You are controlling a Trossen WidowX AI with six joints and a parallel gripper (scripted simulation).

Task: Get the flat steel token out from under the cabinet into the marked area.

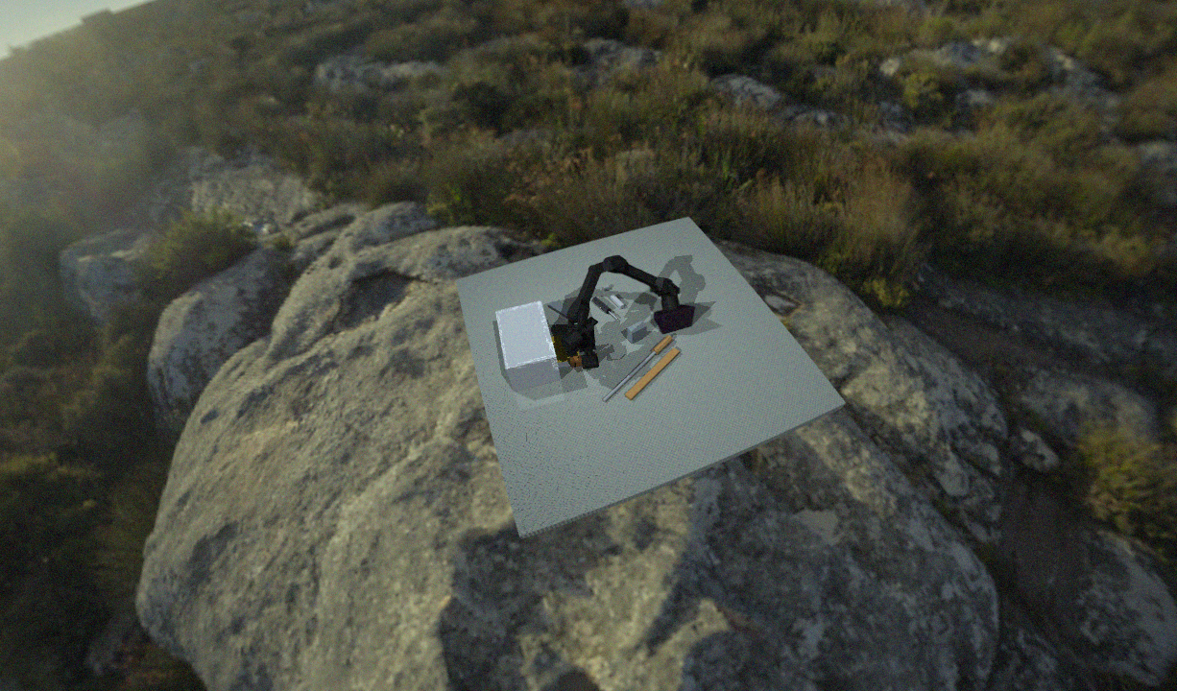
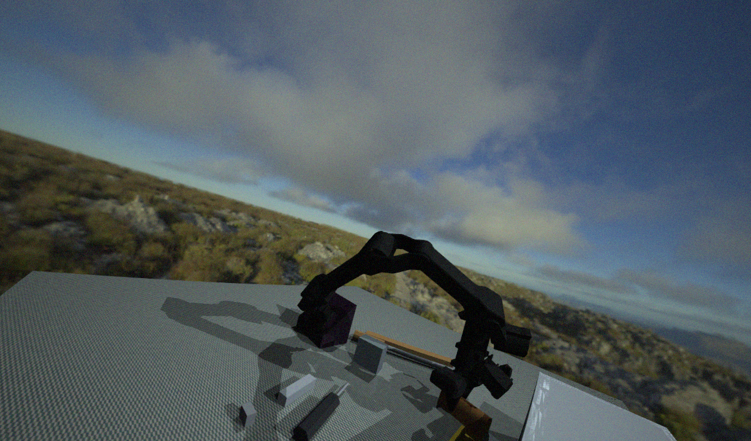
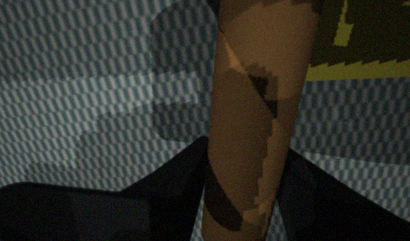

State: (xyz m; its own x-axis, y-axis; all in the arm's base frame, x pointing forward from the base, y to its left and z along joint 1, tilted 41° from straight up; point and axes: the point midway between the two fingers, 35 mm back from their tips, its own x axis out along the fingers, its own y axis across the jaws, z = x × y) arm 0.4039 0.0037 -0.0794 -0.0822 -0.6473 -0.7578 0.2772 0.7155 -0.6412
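Now: gripper tip 200 mm past the wooden stick and 160 mm to the right of it. The rest, counted from my gripper tip: grey bar (240 mm behind, 240 mm to the right); grey block (230 mm behind, 30 mm to the right, 30 mm above); small grey cube (230 mm behind, 350 mm to the right).
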